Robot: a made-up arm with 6 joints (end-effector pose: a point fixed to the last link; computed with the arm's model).
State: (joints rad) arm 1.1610 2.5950 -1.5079 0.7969 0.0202 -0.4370
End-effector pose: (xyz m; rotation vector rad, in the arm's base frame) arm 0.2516 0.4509 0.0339 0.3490 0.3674 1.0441
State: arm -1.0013 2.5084 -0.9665 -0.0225 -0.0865 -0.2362
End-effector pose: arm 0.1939 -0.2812 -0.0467 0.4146 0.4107 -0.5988
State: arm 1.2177 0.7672 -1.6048 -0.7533 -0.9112 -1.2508
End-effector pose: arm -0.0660 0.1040 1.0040 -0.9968 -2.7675 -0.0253
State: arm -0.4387 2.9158 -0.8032 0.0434 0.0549 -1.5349
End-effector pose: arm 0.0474 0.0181 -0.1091 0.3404 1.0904 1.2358
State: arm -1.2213 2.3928 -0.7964 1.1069 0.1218 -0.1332
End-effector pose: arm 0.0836 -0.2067 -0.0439 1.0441 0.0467 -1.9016
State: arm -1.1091 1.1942 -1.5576 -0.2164 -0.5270 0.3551
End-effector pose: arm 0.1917 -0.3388 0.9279 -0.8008 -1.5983 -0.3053
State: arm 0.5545 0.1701 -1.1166 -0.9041 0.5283 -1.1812
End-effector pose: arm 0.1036 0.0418 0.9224 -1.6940 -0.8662 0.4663
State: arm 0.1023 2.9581 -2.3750 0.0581 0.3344 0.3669
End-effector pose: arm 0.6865 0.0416 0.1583 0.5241 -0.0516 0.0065
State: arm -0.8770 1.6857 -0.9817 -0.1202 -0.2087 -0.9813
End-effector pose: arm 0.4004 -0.4171 0.3534 -0.7152 0.0876 0.0500
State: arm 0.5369 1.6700 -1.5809 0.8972 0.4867 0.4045
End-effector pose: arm 0.5121 0.3124 0.5461 1.4473 -0.0148 0.2388
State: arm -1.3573 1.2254 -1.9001 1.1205 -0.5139 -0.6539
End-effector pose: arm 0.0030 -0.3129 0.9759 -0.9422 -1.9563 -0.9614
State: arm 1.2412 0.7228 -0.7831 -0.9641 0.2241 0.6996
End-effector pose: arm 0.1736 0.3806 0.6866 0.3463 -0.8206 1.3862
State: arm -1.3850 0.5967 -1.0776 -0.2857 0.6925 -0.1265
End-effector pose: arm 0.0588 -0.3183 0.7983 -0.6337 -0.3577 -1.0527
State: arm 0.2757 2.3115 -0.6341 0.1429 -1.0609 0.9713
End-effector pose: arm 0.3373 0.0360 0.0232 0.9530 -0.3777 -0.2715
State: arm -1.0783 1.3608 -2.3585 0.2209 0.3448 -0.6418
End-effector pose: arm 0.1363 -0.2002 1.0653 -1.1593 -1.0465 -0.4110
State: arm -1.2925 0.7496 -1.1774 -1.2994 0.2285 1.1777
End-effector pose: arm 0.0974 -0.3190 0.8677 -0.8840 -0.9997 -0.9887
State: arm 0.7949 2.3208 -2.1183 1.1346 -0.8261 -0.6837
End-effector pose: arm 0.5512 0.3676 0.5301 0.6164 -1.1136 0.1838
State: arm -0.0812 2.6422 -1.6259 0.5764 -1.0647 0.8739
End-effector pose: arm 0.5820 -0.1463 0.1489 0.9559 -1.3142 -0.6710
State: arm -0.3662 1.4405 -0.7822 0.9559 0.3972 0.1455
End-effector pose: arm 0.4593 -0.1549 0.2832 1.1456 -0.2411 -0.7315
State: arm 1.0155 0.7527 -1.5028 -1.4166 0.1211 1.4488
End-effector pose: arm 0.1355 0.1622 0.9890 0.8902 -1.5170 0.9700
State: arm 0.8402 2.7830 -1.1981 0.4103 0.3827 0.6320
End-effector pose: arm 0.1745 0.1474 -0.0983 0.2541 0.9723 -0.1654
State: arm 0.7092 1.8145 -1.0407 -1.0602 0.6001 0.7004
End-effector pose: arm 0.4459 0.2861 0.2764 -0.3997 0.1490 0.7795
